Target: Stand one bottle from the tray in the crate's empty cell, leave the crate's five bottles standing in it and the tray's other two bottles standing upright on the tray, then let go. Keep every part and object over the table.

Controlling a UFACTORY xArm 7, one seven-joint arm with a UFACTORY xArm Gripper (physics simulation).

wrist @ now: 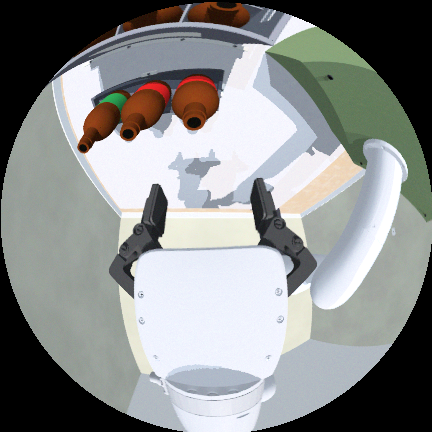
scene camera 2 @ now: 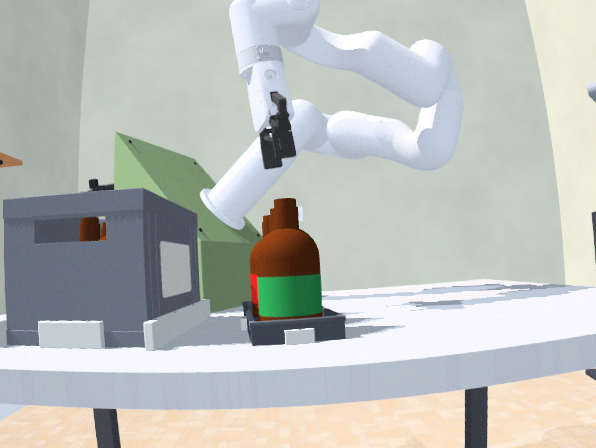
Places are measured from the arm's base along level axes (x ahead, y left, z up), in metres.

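Pixels of known places: gripper, fingertip midpoint: (wrist: 207,188) (scene camera 2: 279,163); arm's base, link origin: (wrist: 385,159) (scene camera 2: 221,210).
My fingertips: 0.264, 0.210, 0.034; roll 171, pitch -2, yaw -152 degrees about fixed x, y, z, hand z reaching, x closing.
For each thing: its top centre in the pictures, then the offset to it from my fingertips, as dx, dy, dz. "pt": a spot on its surface instead.
- dark tray, surface spot: (scene camera 2: 300,332) pt +0.239, +0.074, -0.233
- green-labelled bottle, top centre: (scene camera 2: 284,199) (wrist: 82,147) +0.183, +0.051, -0.086
- red-labelled middle bottle, top centre: (wrist: 127,133) +0.100, +0.022, -0.086
- red-labelled end bottle, top centre: (wrist: 193,122) +0.019, -0.013, -0.086
- grey crate, top centre: (scene camera 2: 114,207) +0.158, -0.208, -0.071
My gripper (scene camera 2: 279,162) (wrist: 207,188) is open and empty, high above the table; in the scene view it hangs above the tray's bottles. Three brown bottles stand upright in a row on the dark tray (scene camera 2: 300,332): a green-labelled bottle (scene camera 2: 287,260) (wrist: 102,121), a red-labelled middle bottle (wrist: 143,110) and a red-labelled end bottle (wrist: 195,100). In the scene view the green-labelled one largely hides the others. The grey crate (scene camera 2: 75,280) stands left of the tray; parts of its bottles show through the handle slot and at the wrist view's top edge. The empty cell cannot be made out.
A green sloped block (scene camera 2: 225,270) (wrist: 320,85) stands behind the crate and tray. White low strips (scene camera 2: 177,325) lie around the crate's base. The robot's white base column (scene camera 2: 255,185) (wrist: 365,225) rises beside the green block. The table's front edge (scene camera 2: 250,387) runs below the tray.
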